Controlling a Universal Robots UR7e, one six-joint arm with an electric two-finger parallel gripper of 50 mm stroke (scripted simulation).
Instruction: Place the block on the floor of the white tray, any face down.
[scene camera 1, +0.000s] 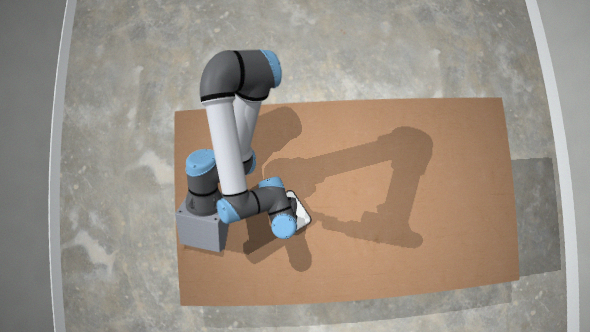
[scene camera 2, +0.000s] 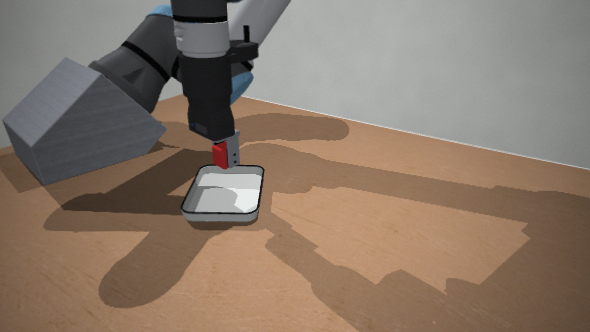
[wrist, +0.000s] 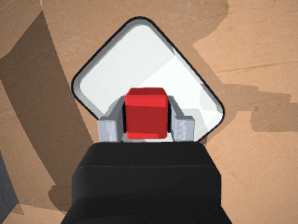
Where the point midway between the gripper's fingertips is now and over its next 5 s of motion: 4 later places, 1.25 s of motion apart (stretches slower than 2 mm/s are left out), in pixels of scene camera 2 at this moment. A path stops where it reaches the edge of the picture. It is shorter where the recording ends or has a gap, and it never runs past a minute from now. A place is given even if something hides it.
My gripper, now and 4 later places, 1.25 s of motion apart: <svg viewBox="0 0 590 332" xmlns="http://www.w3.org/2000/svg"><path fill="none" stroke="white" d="M226 161L226 186L226 187L217 157L164 132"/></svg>
